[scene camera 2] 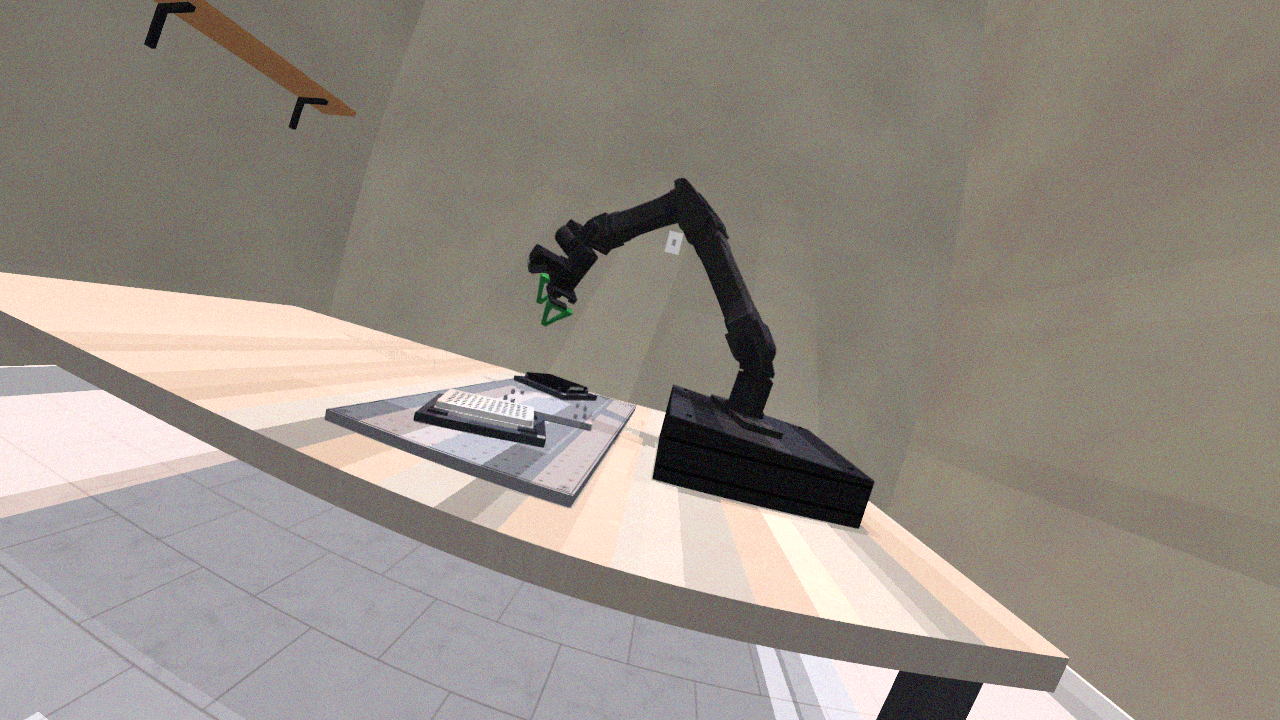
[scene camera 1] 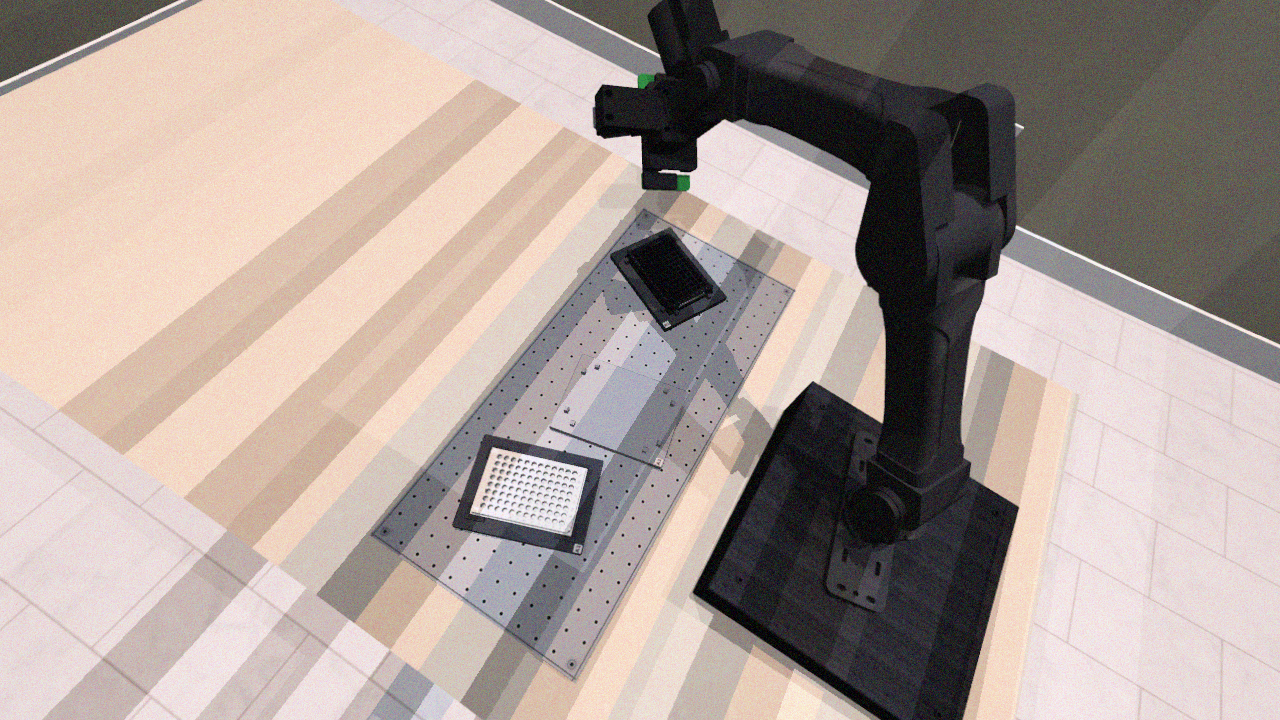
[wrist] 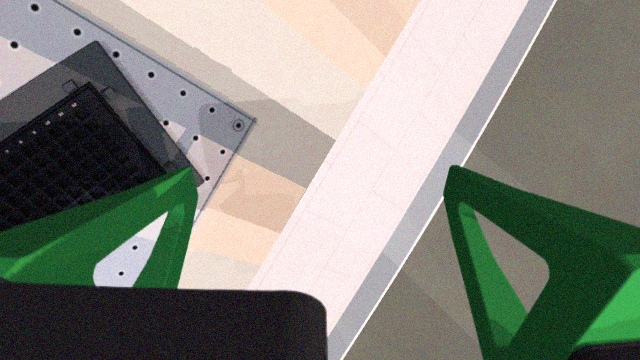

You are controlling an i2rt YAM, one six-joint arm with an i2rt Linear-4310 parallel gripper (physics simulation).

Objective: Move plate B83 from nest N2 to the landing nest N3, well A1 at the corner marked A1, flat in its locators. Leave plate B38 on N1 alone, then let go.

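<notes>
A white well plate [scene camera 1: 529, 490] [scene camera 2: 486, 408] sits on a dark nest [scene camera 1: 587, 503] [scene camera 2: 478, 431]. A black well plate [scene camera 1: 671, 271] [scene camera 2: 554, 383] [wrist: 65, 150] sits on another dark nest [scene camera 1: 656, 310] [wrist: 105, 65] at the far end. Between them is an empty see-through or grey nest [scene camera 1: 617, 411] [scene camera 2: 572, 421] with small locator posts. Plate names, nest numbers and A1 marks are too small to read. My gripper [scene camera 1: 665, 131] [scene camera 2: 540, 312] [wrist: 320, 180] is open and empty, high above and beyond the board's far end; its left finger covers part of the black plate in the wrist view.
The nests stand on a perforated board [scene camera 1: 617, 546] [scene camera 2: 554, 470] [wrist: 175, 107] on the striped wooden table [scene camera 1: 268, 268] [scene camera 2: 716, 555]. The arm's black base [scene camera 1: 778, 573] [scene camera 2: 751, 474] stands beside the board. A wall shelf [scene camera 2: 259, 53] hangs at the upper left.
</notes>
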